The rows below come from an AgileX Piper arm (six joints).
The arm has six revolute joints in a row. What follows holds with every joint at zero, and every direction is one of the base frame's.
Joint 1 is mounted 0.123 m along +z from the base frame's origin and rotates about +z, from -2.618 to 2.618 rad.
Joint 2 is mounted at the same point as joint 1 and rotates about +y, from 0 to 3.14 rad.
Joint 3 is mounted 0.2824 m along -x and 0.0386 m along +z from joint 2 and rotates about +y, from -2.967 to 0 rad.
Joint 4 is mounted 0.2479 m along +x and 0.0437 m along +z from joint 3 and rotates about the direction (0.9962, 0, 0.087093), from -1.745 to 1.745 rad.
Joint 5 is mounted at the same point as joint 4 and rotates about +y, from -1.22 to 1.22 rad.
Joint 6 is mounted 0.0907 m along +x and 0.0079 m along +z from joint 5 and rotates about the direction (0.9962, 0, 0.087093), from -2.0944 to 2.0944 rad.
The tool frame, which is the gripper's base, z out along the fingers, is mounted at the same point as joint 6; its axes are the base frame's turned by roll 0, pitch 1.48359 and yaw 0 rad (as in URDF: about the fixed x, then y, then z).
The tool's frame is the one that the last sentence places.
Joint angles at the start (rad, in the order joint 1, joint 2, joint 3, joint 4, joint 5, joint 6):
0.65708 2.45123 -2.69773 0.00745 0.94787 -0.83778
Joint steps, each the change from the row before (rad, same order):
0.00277 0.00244 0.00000 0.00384 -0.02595 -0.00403
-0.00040 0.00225 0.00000 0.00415 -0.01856 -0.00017
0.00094 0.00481 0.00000 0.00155 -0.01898 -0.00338
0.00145 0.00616 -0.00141 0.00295 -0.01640 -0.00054
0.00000 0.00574 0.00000 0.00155 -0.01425 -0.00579
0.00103 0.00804 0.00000 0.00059 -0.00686 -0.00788
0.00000 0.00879 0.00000 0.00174 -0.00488 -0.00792
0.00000 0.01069 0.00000 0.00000 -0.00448 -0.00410
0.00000 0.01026 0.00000 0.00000 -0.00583 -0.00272
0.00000 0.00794 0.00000 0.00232 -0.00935 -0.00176
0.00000 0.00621 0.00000 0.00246 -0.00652 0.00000
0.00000 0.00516 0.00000 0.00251 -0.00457 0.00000
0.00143 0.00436 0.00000 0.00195 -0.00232 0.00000
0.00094 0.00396 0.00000 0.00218 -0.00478 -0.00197
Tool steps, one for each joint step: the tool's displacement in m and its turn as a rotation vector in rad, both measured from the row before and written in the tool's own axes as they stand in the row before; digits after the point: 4 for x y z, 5 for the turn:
-0.0024 0.0000 0.0011 0.01391 -0.01967 -0.00330
-0.0007 -0.0006 0.0010 0.01022 -0.01305 0.00261
-0.0005 0.0004 0.0022 0.00928 -0.01087 -0.00285
-0.0004 0.0009 0.0026 0.00642 -0.01029 0.00065
0.0005 0.0006 0.0026 0.00566 -0.00645 -0.00469
0.0012 0.0022 0.0036 -0.00170 -0.00013 -0.00789
0.0019 0.0022 0.0040 -0.00373 0.00165 -0.00661
0.0025 0.0027 0.0048 -0.00463 0.00413 -0.00391
0.0023 0.0025 0.0046 -0.00329 0.00297 -0.00254
0.0014 0.0017 0.0035 0.00008 -0.00211 -0.00004
0.0011 0.0015 0.0028 -0.00084 -0.00149 0.00180
0.0010 0.0013 0.0023 -0.00155 -0.00094 0.00184
0.0003 0.0017 0.0019 -0.00322 -0.00061 0.00069
0.0003 0.0013 0.0018 -0.00085 -0.00226 -0.00086

